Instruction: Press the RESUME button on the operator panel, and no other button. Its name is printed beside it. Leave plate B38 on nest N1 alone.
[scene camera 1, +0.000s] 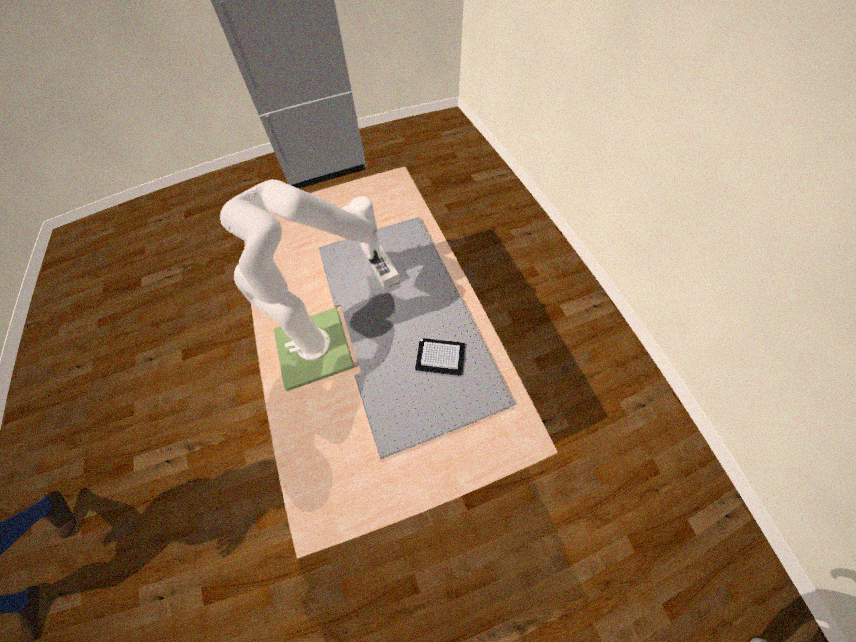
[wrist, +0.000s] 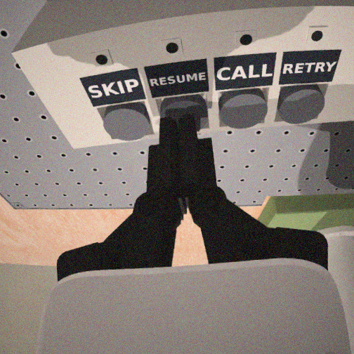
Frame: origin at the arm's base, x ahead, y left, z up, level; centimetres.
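Seen in the pictures: gripper, fingertip midpoint: (scene camera 1: 373, 261); arm's base at its link origin: (scene camera 1: 313, 344).
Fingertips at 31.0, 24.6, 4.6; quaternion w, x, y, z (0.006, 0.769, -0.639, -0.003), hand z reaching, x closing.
Pixels of each thing's top centre, then the offset from my fingertips to it, as dx, dy, dz. Level surfaces: height alone.
- operator panel at its top centre: (scene camera 1: 381, 262) +2.7, -1.3, -0.4
- Plate B38 at its top centre: (scene camera 1: 440, 354) +10.9, -45.0, -3.4
- grey perforated board at its surface level: dz -6.0
- pale table at its surface level: dz -7.3
The operator panel (scene camera 1: 389, 277) (wrist: 65, 112) is a pale box with a row of round grey buttons, each with a dark name label. In the wrist view the RESUME button (wrist: 183, 104) lies under its RESUME label (wrist: 178, 78), between the SKIP button (wrist: 127, 122) and the CALL button (wrist: 243, 109). The RETRY button (wrist: 301, 105) is at the right. My gripper (wrist: 181, 134) is shut and empty; its fingertips overlap the lower part of the RESUME button. Whether they touch it, I cannot tell. Plate B38 (scene camera 1: 440, 355), white in a black nest, lies apart from the arm.
The panel stands on a grey perforated board (scene camera 1: 428, 414) on the pale table (scene camera 1: 414, 497). The arm's base stands on a green mat (scene camera 1: 297, 376) (wrist: 295, 212) at the left. A tall grey cabinet (scene camera 1: 311, 131) stands behind the table.
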